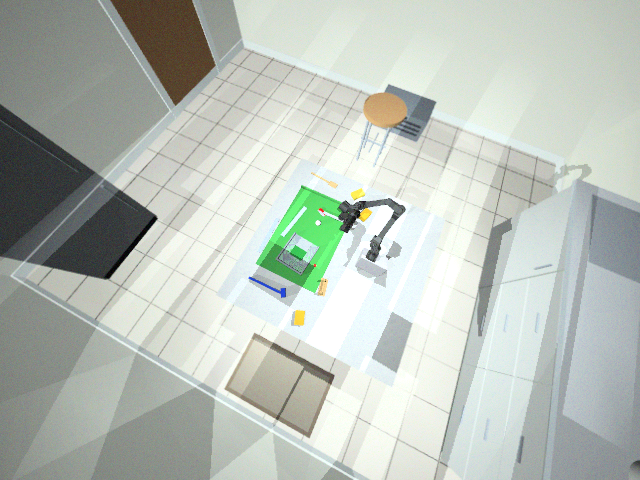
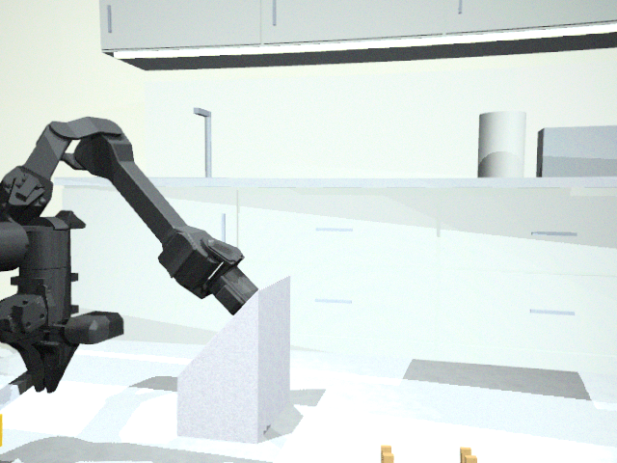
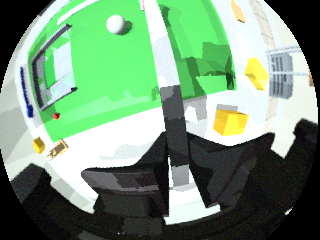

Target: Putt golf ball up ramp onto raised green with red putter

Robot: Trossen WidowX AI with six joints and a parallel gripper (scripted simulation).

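Now: the red putter 12 cm ahead of my gripper tip. The rest, counted from my gripper tip: blue putter (66 cm to the left, 26 cm ahead, 10 cm below); then green mat (23 cm ahead, 19 cm to the left, 11 cm below); then white golf ball (22 cm ahead, 9 cm below, 7 cm to the left).
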